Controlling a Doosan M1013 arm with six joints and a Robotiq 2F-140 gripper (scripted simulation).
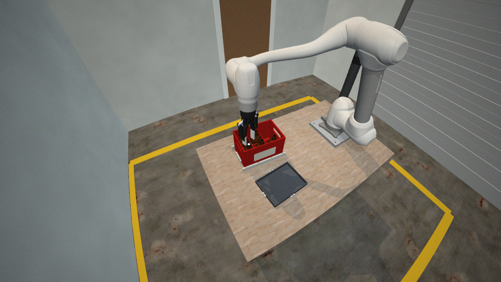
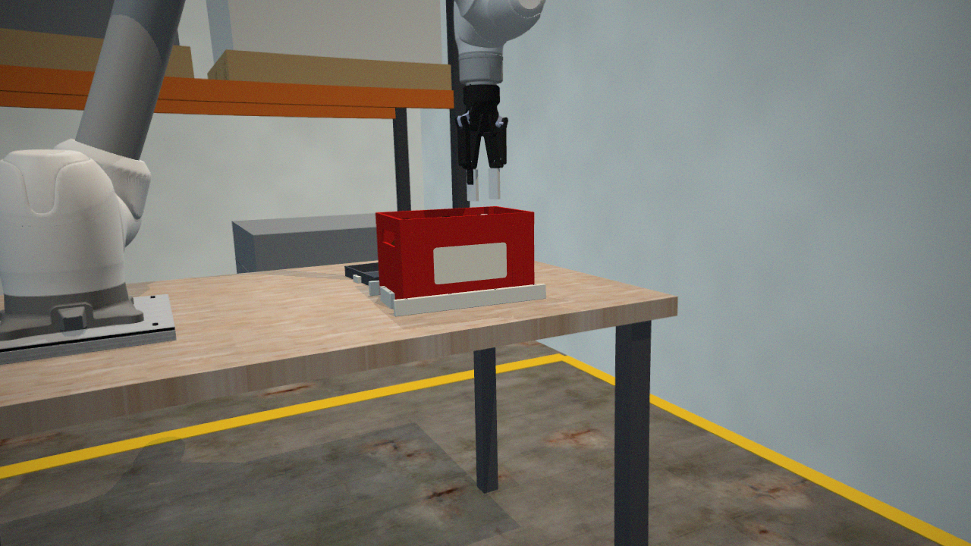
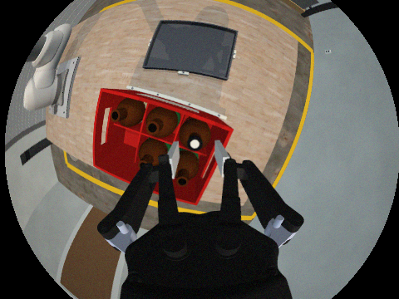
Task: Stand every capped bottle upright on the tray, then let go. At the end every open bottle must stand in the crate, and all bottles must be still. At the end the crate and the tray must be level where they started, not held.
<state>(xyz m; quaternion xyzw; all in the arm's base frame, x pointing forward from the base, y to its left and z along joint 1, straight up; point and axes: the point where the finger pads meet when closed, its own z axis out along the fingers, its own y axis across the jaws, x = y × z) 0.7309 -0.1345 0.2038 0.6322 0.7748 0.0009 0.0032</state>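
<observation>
My hand is 140 mm above the brown capped bottle. Also, from my hand: dark grey tray: 60 mm behind, 250 mm to the left, 210 mm below; crate: 90 mm behind, 30 mm to the right, 140 mm below.
</observation>
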